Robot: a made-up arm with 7 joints. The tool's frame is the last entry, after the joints. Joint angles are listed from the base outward. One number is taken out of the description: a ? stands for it. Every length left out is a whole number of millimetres.
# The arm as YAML. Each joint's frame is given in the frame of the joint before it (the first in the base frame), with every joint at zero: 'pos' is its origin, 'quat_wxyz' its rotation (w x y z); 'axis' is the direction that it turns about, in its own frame. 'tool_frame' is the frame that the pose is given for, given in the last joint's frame.
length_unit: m
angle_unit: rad
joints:
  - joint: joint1
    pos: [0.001, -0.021, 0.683]
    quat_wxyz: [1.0, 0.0, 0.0, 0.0]
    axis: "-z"
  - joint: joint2
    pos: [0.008, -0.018, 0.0]
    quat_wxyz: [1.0, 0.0, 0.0, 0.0]
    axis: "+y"
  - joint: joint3
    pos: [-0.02, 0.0, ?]
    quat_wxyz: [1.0, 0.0, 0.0, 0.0]
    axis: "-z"
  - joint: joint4
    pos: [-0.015, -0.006, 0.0]
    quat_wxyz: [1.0, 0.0, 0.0, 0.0]
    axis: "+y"
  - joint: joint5
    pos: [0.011, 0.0, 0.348]
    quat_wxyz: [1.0, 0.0, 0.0, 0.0]
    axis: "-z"
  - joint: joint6
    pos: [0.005, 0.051, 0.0]
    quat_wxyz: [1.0, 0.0, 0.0, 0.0]
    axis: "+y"
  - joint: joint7
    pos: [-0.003, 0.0, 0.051]
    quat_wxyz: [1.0, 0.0, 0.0, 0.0]
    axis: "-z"
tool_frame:
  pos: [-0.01, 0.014, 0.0]
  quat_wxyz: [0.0, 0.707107, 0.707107, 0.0]
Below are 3 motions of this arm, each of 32 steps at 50 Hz.
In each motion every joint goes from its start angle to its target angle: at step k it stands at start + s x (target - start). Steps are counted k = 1, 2, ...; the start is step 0. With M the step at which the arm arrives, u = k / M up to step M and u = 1 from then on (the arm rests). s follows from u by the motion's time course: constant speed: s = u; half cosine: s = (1 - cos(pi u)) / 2; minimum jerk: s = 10 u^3 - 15 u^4 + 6 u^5.
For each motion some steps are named. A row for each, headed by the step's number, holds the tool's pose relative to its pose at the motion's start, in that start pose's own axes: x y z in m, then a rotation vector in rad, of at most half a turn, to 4 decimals.
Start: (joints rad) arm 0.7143 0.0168 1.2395 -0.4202 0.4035 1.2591 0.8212
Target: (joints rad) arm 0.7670 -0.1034 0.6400 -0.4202 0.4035 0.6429 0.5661
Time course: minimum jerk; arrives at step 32
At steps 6, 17, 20, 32:
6: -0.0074 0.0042 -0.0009 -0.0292 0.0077 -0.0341
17: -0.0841 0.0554 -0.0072 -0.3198 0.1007 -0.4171
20: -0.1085 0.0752 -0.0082 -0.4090 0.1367 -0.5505
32: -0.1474 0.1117 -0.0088 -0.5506 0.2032 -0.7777

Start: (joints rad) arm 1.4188 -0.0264 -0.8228 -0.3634 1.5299 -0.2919 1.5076
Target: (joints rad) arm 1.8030 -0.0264 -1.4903 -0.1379 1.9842 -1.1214 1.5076
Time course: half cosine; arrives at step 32
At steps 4, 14, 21, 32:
4: -0.0001 -0.0037 0.0008 -0.0122 0.0270 0.0041
14: -0.0050 -0.0408 0.0120 -0.1377 0.2967 0.0237
21: -0.0155 -0.0756 0.0275 -0.2595 0.5602 0.0095
32: -0.0271 -0.1020 0.0433 -0.3557 0.7802 -0.0234

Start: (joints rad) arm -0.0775 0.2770 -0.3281 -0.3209 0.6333 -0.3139 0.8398
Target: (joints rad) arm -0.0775 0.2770 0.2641 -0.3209 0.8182 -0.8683 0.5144
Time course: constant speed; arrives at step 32
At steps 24, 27, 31, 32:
24: 0.0278 -0.0497 0.0221 -0.6165 0.0422 0.2001
27: 0.0327 -0.0543 0.0268 -0.6999 0.0255 0.2181
31: 0.0395 -0.0594 0.0337 -0.8114 -0.0052 0.2400
32: 0.0413 -0.0606 0.0355 -0.8393 -0.0143 0.2452

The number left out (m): 0.606
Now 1 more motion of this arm.
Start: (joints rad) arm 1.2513 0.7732 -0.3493 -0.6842 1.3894 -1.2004 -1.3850
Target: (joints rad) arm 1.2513 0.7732 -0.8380 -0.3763 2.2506 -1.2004 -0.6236
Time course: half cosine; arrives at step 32
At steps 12, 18, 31, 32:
12: -0.0023 0.0411 0.0420 0.1879 0.0401 0.2022
18: 0.0059 0.0793 0.0778 0.3563 0.0073 0.3663
31: 0.0303 0.1283 0.1183 0.5390 -0.1428 0.5657
32: 0.0305 0.1285 0.1185 0.5398 -0.1440 0.5668

